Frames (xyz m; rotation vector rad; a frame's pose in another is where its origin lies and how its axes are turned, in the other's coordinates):
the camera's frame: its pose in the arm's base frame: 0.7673 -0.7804 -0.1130 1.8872 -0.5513 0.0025
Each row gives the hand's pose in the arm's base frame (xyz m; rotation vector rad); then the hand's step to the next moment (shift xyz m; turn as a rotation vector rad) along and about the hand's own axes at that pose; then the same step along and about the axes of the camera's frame.
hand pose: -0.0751 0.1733 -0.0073 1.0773 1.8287 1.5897
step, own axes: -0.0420 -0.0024 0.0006 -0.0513 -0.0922 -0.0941
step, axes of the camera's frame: 0.0317 -0.0068 0.0268 -0.0433 -0.0160 0.1336
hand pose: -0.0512 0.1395 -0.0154 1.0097 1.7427 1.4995
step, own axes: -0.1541 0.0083 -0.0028 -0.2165 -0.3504 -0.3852
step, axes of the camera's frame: 0.1204 0.0117 0.0958 -0.1622 -0.0436 0.5383
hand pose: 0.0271 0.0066 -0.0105 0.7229 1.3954 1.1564
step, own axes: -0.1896 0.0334 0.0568 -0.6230 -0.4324 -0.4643
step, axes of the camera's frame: 0.1571 0.1038 0.0696 0.0212 0.1223 0.8805
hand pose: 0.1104 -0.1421 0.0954 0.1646 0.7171 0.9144
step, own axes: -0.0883 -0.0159 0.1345 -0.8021 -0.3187 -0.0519
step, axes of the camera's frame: 0.1107 0.1162 -0.0194 0.2393 0.4786 0.6792
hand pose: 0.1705 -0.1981 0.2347 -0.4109 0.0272 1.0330
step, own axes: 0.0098 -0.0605 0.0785 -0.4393 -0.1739 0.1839
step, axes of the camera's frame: 0.0581 0.0612 -0.0528 0.1223 0.4290 0.2409
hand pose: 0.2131 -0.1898 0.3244 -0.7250 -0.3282 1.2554
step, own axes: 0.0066 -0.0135 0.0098 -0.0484 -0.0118 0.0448
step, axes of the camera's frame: 0.0066 0.0089 -0.0141 -0.0042 0.0641 0.0189
